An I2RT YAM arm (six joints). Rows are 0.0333 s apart.
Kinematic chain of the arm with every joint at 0, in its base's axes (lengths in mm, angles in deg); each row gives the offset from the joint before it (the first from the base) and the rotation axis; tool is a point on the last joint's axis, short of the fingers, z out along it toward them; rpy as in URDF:
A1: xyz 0 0 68 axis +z
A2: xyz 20 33.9 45.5 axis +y
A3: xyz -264 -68.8 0 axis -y
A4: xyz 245 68.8 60 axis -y
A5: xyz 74 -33.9 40.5 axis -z
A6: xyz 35.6 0 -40.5 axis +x
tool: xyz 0 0 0 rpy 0 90 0
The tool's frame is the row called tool.
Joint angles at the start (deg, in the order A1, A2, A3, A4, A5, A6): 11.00, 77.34, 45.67, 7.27, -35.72, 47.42
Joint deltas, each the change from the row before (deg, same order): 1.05, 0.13, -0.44, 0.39, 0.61, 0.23; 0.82, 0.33, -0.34, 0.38, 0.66, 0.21; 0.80, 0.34, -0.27, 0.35, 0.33, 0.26; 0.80, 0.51, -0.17, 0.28, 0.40, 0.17; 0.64, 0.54, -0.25, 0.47, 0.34, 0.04; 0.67, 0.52, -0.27, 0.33, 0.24, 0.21
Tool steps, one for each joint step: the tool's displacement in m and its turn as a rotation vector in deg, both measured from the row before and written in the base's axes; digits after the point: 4 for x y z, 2 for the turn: -0.0015, 0.0049, -0.0026, -0.14, 0.29, 0.42; -0.0006, 0.0039, -0.0030, -0.20, 0.37, 0.15; -0.0007, 0.0039, -0.0027, -0.04, 0.41, 0.41; -0.0002, 0.0040, -0.0031, -0.16, 0.47, 0.38; 0.0000, 0.0033, -0.0033, -0.20, 0.30, 0.32; -0.0004, 0.0034, -0.0036, -0.10, 0.57, 0.38
